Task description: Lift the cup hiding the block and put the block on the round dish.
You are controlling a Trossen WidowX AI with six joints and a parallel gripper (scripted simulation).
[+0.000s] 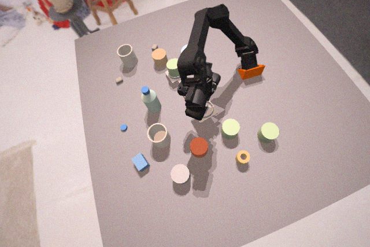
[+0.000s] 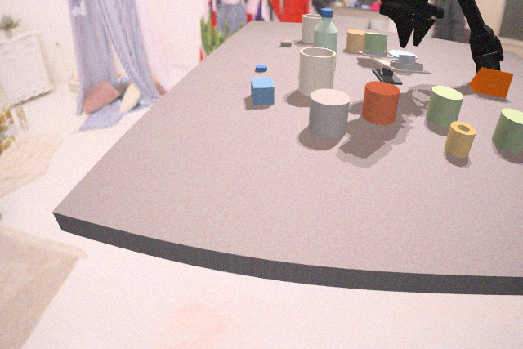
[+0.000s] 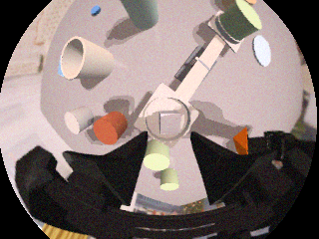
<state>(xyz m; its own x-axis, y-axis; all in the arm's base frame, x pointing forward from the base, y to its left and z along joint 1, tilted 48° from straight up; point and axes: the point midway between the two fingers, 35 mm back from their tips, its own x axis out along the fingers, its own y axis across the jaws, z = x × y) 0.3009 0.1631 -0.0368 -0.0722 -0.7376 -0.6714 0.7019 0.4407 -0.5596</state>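
The pale lavender block lies 40 mm below my gripper tip. Also, from my gripper tip: peach cylinder: 360 mm to the right, 110 mm ahead, 90 mm below; then orange cylinder: 120 mm to the left, 90 mm below, 70 mm ahead; then bottle: 200 mm ahead, 130 mm to the right, 10 mm below.
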